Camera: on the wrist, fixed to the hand. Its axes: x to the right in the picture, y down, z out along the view.
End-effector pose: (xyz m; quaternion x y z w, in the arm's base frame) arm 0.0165 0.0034 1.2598 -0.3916 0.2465 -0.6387 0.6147
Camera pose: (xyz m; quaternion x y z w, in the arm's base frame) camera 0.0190 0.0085 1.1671 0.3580 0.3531 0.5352 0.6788
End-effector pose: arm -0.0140 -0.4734 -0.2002 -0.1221 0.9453 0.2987 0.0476
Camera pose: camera -0.0119 -0.4385 -0.1141 -0.9178 -0.1835 0.0760 0.3437
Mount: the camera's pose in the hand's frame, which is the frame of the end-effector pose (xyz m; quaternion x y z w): -0.0231 0.0747 -0.0502 0.1284 0.0688 0.9891 0.0223
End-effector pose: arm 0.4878 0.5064 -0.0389 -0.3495 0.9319 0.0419 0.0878
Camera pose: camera 0.4490 0.5705 0.0161 -0.9223 -0.3779 0.0559 0.0587
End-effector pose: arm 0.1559 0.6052 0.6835 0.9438 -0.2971 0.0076 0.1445
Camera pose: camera 0.0984 0.5736 0.7493 0.2548 0.9292 -0.2462 0.1050
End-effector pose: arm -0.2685 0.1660 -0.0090 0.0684 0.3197 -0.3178 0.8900
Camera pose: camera -0.2631 0.2533 -0.0404 0.4539 -0.0401 0.8369 0.3034
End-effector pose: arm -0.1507 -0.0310 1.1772 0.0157 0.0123 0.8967 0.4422
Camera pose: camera -0.1978 -0.0952 1.1293 -0.0076 -0.1303 -0.4569 0.8799
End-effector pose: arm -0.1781 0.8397 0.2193 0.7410 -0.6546 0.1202 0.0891
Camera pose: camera -0.2579 0.8667 0.2586 0.6278 0.7260 -0.2258 0.1670
